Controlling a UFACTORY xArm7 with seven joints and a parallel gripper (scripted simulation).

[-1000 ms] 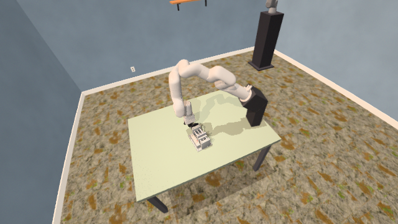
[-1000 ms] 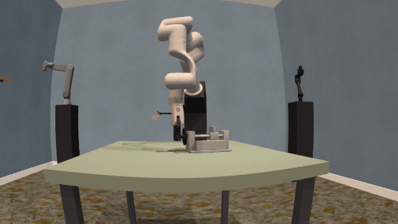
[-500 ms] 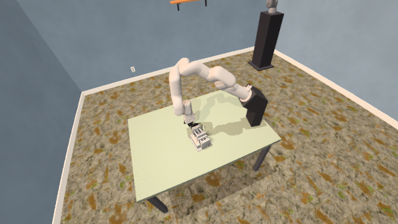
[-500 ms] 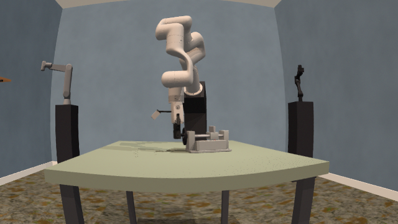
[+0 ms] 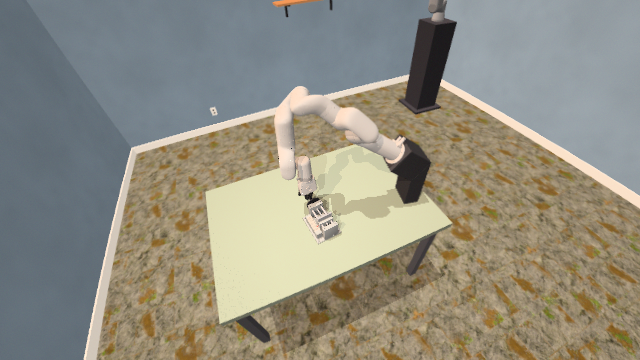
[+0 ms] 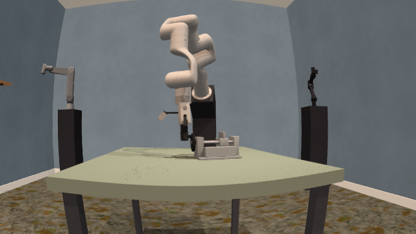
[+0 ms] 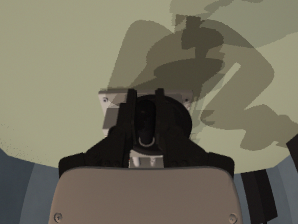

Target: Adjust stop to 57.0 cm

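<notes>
The black handwheel is 20 mm to the left of my hand, 10 mm below it and 10 mm behind it. From my hand the other things lie so: grey stop block 180 mm to the left, 20 mm behind, 10 mm below.
</notes>
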